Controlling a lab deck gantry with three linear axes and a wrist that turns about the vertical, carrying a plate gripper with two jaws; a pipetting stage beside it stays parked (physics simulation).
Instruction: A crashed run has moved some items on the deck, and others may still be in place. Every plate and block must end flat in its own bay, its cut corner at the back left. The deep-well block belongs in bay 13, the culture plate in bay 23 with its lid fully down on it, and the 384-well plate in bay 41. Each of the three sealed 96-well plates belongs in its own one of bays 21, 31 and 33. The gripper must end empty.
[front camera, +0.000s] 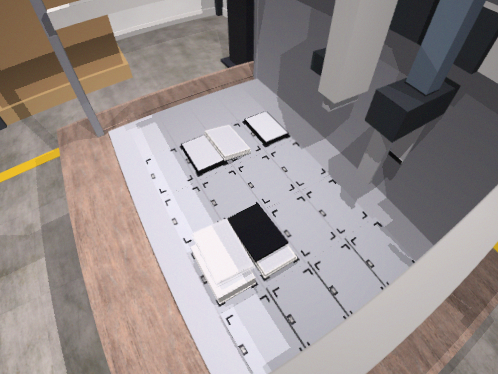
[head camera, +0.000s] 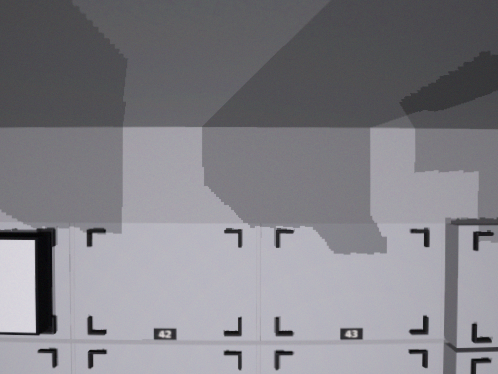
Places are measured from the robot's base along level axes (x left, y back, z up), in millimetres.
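Pixels of known places: gripper, fingertip midpoint: (front camera: 380, 167); robot's base, origin of the base link: (front camera: 147, 161).
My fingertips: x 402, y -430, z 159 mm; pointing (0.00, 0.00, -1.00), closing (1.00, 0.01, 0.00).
For each thing: its top centre in the pictures, then the offset to it from my fingertips. "pt": a spot on its surface instead.
- tall pale stack, middle of its top: (front camera: 221, 248) dx -348, dy +57, dz -102 mm
- black 384-well plate, middle of its top: (front camera: 256, 229) dx -252, dy +75, dz -137 mm
- bay 21, surface spot: (front camera: 202, 154) pt dx -257, dy +355, dz -145 mm
- bay 41, surface spot: (head camera: 17, 285) pt dx -37, dy +321, dz -145 mm
- bay 42, surface spot: (head camera: 165, 334) pt dx -84, dy +201, dz -159 mm
- bay 43, surface spot: (head camera: 351, 334) pt dx -85, dy +38, dz -159 mm
My gripper (front camera: 395, 156) hangs empty under a black housing at the right; jaw spread is unclear. A tall pale stack (front camera: 220, 255), apparently the deep-well block with a lid-like piece offset on top, stands at bay 13. The black 384-well plate (front camera: 257, 231) lies over part of a white plate (front camera: 280, 262) at bay 23, shifted toward the far side; this may be the culture plate. White-topped, black-skirted plates lie at bay 21 (front camera: 202, 154) and bay 41 (front camera: 266, 127) (head camera: 17, 285). A white plate (front camera: 227, 141) near bay 31 overlaps the bay 21 plate's edge. Cut corners are unclear.
The pipetting stage (front camera: 355, 50) stands left of the gripper's blue column (front camera: 435, 45). A grey post (front camera: 75, 80) rises at the deck's far left corner. A dark wall borders the back row. The head view shows the markings of bay 42 (head camera: 165, 334) and bay 43 (head camera: 351, 334).
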